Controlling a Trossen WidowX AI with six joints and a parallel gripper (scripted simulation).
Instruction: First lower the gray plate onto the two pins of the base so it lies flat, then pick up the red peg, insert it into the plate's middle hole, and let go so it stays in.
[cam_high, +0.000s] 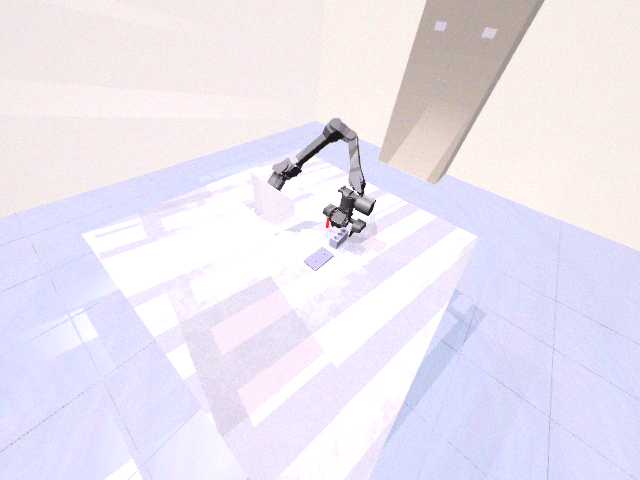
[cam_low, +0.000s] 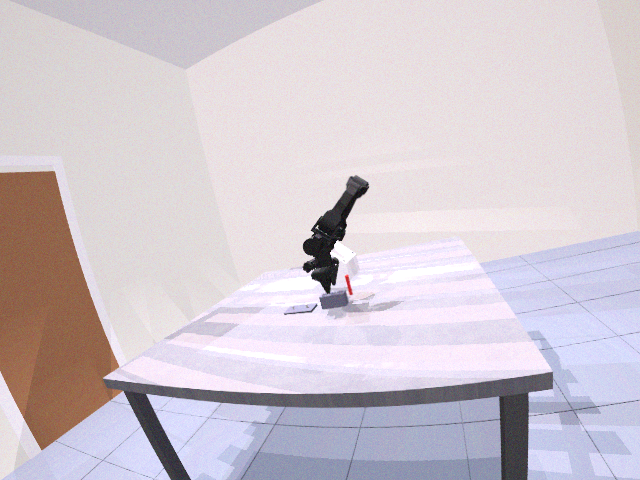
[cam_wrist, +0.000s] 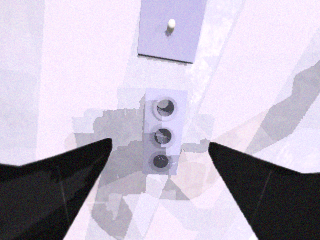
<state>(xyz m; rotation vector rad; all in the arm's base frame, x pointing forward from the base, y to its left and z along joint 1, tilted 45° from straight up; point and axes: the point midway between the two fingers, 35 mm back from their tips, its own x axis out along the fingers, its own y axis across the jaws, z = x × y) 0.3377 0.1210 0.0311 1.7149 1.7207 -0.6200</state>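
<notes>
My gripper tip is 30 mm above the gray plate. From my gripper tip the other things lie so: dark base (10 mm ahead, 140 mm to the right, 60 mm below); then red peg (100 mm behind, 30 mm to the left, 30 mm below).
</notes>
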